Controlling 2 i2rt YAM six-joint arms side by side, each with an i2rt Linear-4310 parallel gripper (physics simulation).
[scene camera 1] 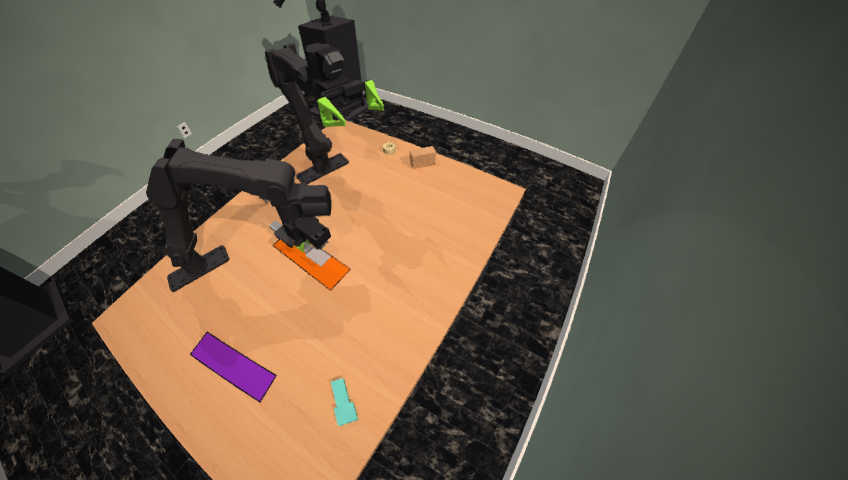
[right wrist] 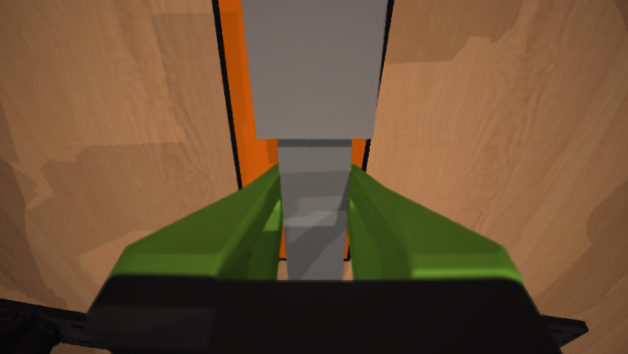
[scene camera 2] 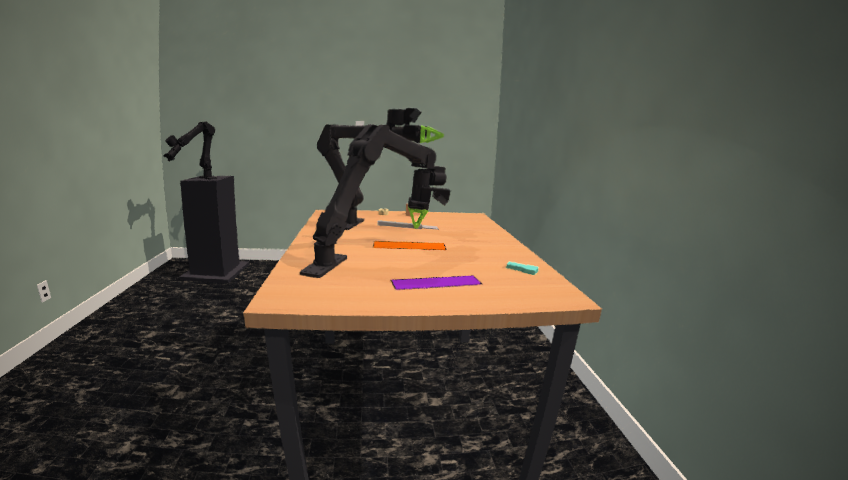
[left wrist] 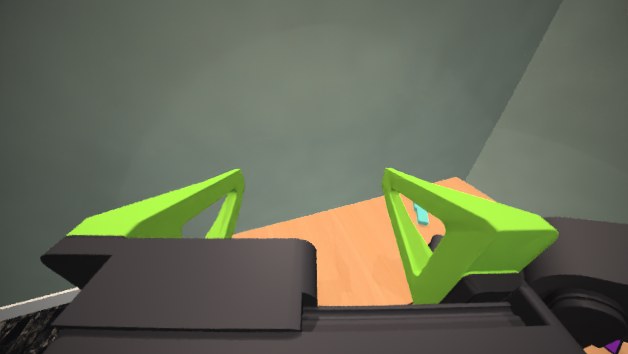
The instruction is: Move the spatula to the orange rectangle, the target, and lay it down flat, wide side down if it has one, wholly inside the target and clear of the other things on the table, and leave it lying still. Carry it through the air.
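Frame: origin at the left arm's base, x right, y ahead, z up, level; millimetres.
Seen in the pictures: left gripper, fingertip midpoint: [scene camera 1: 364, 115] [scene camera 2: 441, 135] [left wrist: 313, 176]; right gripper, fingertip midpoint: [scene camera 1: 305, 247] [right wrist: 315, 177] [scene camera 2: 415, 227]; left arm's base, link origin: [scene camera 1: 323, 169] [right wrist: 36, 318] [scene camera 2: 349, 224]; right arm's base, link origin: [scene camera 1: 199, 268] [scene camera 2: 325, 266].
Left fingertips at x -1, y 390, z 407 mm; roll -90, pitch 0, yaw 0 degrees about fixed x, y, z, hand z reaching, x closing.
Offsets run from my left fingertips to a thing's top centre.
The grey spatula @[dz -314, dx +235, dy -67 mm] [scene camera 1: 318, 256] [scene camera 2: 389, 224] [right wrist: 315, 75] has a wide blade and a narrower handle. My right gripper [scene camera 1: 303, 248] [scene camera 2: 417, 227] [right wrist: 315, 177] points down and is shut on the handle close to the blade. It holds the spatula roughly level above the orange rectangle [scene camera 1: 330, 277] [scene camera 2: 409, 245] [right wrist: 256, 159]. The spatula lies nearly along the rectangle's length in the right wrist view, with the blade nearer its right edge. The arm hides part of the handle in scene camera 1. My left gripper [scene camera 1: 363, 117] [scene camera 2: 443, 135] [left wrist: 313, 176] is open and empty, high over the far end.
A purple rectangle [scene camera 1: 233, 366] [scene camera 2: 436, 282] [left wrist: 614, 346] lies toward the near end. A teal object @[dz -392, dx +362, dy +347 mm] [scene camera 1: 343, 404] [scene camera 2: 522, 267] [left wrist: 422, 215] lies to its right. A pale ring @[dz -382, dx -262, dy -316 mm] [scene camera 1: 388, 149] [scene camera 2: 383, 211] and a brown block @[dz -347, dx -313, dy -170 mm] [scene camera 1: 422, 158] stand at the far end.
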